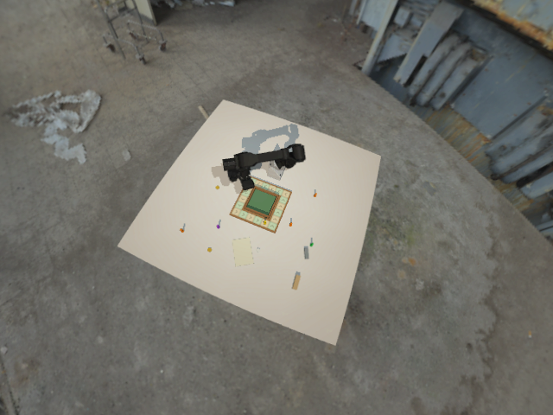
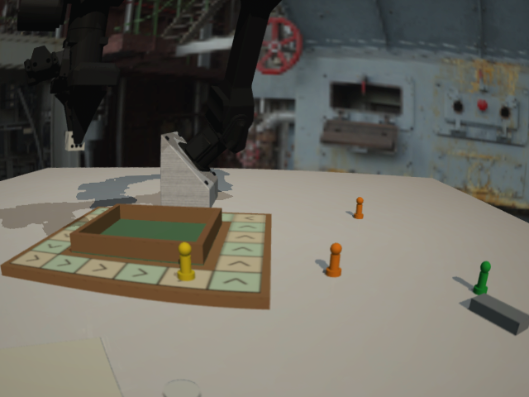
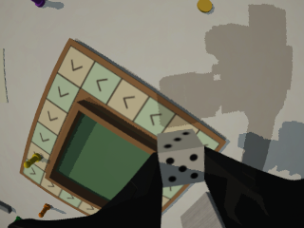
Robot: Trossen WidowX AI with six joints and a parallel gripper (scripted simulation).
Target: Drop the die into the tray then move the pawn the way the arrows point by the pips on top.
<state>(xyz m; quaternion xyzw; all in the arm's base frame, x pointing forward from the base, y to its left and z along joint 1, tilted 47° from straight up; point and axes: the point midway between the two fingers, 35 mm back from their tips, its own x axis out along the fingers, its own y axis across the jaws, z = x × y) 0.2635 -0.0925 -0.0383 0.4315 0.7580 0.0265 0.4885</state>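
The yellow pawn is 21 cm to the left of my gripper tip, 12 cm ahead of it and 10 cm below it. Round my gripper tip: pale card 32 cm ahead, 19 cm to the left, 12 cm below; then green tray floor 13 cm to the left, 12 cm below, 1 cm ahead; then white die right at my gripper tip.
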